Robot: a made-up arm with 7 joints.
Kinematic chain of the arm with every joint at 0, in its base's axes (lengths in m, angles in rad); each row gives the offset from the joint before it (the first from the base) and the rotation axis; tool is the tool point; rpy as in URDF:
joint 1: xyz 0 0 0 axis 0.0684 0.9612 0.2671
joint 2: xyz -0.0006 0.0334 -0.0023 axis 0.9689 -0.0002 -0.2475
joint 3: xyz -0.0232 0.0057 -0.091 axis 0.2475 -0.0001 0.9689
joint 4: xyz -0.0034 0 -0.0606 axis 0.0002 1 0
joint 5: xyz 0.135 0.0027 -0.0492 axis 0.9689 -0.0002 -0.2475
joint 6: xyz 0.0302 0 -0.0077 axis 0.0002 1 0
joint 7: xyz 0.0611 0 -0.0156 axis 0.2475 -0.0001 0.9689
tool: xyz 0 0 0 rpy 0 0.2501 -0.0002
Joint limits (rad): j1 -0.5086..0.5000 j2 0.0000..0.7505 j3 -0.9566..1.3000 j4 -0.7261..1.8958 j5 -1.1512..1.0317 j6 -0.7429..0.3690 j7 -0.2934..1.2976
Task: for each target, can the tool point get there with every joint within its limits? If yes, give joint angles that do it. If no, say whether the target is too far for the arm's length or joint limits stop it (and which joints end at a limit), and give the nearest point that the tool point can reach.
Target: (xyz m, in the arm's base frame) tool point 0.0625 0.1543 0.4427
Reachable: no: too far | nearest point 0.0618 0.1649 0.1364 | short by 0.306 m
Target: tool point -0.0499 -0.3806 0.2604
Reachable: no: too far | nearest point 0.0666 -0.1339 0.0181 | short by 0.365 m
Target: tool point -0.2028 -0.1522 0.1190
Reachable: no: joint limits stop it (at a limit: joint 1, joint 2, joint 3, joint 4, joint 6) | nearest point 0.0532 -0.1251 0.0168 | short by 0.277 m
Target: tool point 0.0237 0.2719 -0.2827
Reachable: yes | joints 0.1561 0.6602 0.2894 1.0039 0.5912 -0.5435 0.8641
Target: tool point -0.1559 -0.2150 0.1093
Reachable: no: joint limits stop it (at a limit: joint 1, joint 2, joint 3, joint 4, joint 5, joint 6) | nearest point 0.0526 -0.1292 0.0134 | short by 0.245 m
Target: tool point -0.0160 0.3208 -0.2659
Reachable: yes | joints -0.0532 0.6798 0.9428 1.3364 -0.2936 -0.1684 0.8997
